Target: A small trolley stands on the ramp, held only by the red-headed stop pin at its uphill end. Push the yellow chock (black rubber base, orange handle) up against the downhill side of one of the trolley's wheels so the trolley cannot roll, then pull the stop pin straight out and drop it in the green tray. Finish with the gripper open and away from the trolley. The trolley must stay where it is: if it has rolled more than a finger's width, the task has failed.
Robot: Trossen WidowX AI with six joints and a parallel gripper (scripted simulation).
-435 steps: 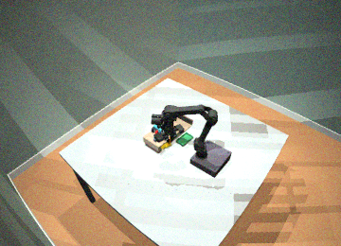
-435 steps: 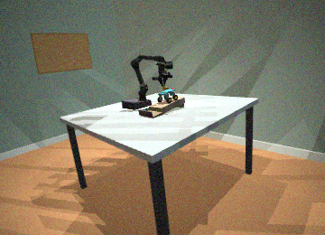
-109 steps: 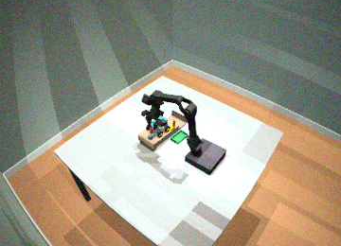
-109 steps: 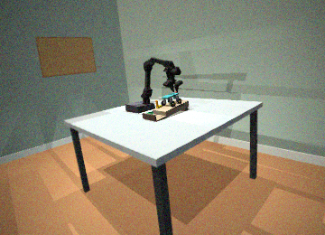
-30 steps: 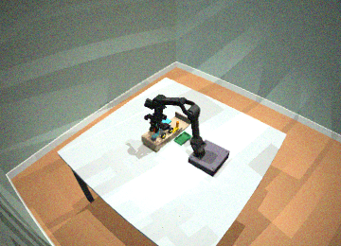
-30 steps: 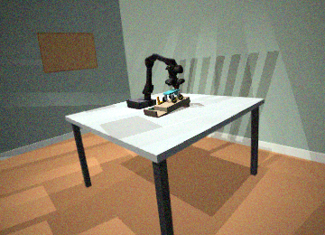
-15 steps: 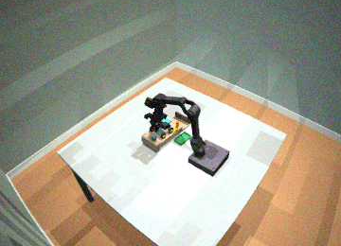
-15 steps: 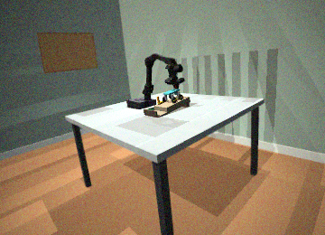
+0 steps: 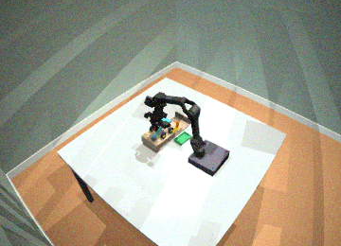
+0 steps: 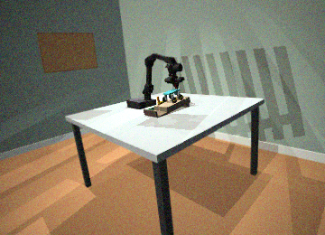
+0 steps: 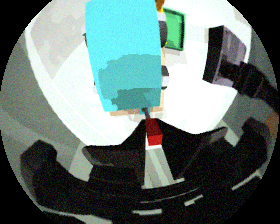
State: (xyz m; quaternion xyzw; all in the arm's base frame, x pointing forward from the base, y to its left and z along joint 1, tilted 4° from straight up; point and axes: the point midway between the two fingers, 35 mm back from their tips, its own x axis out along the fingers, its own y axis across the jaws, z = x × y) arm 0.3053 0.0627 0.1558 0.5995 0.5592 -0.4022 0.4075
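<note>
Right now my gripper tip is 170 mm to the left of the yellow chock, 80 mm above it and 40 mm past it. From my gripper tip the other things lie so: trolley 90 mm to the right, 50 mm below, 20 mm ahead; red-headed stop pin right at my gripper tip.
</note>
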